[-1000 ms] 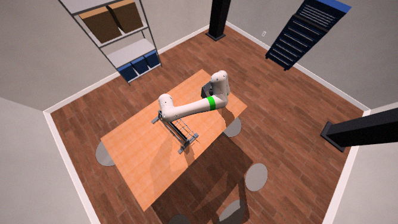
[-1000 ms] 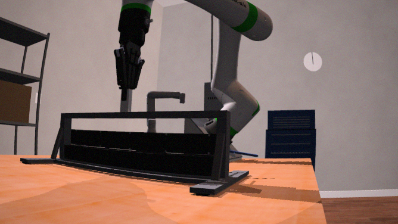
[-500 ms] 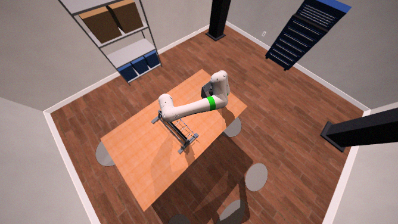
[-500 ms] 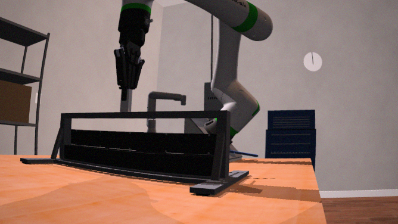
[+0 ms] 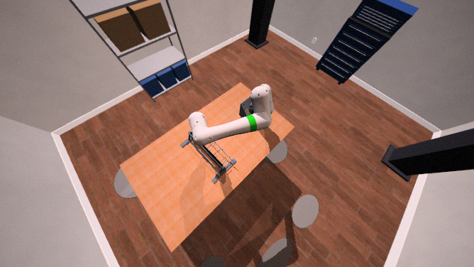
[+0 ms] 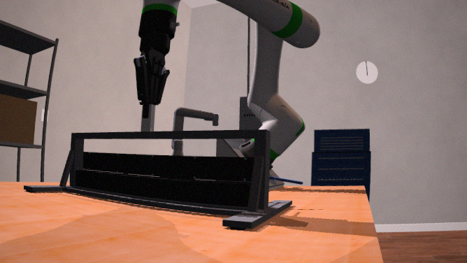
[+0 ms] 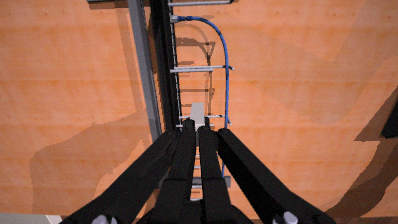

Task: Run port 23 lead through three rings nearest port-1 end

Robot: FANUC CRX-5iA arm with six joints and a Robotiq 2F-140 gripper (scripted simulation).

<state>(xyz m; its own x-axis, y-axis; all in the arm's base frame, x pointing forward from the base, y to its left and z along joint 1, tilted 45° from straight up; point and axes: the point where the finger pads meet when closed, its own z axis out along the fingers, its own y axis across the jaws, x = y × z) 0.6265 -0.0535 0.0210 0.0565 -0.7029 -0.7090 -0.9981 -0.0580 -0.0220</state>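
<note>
The patch panel is 60 mm ahead of my hand, 50 mm to the left of it and 110 mm below it.
</note>
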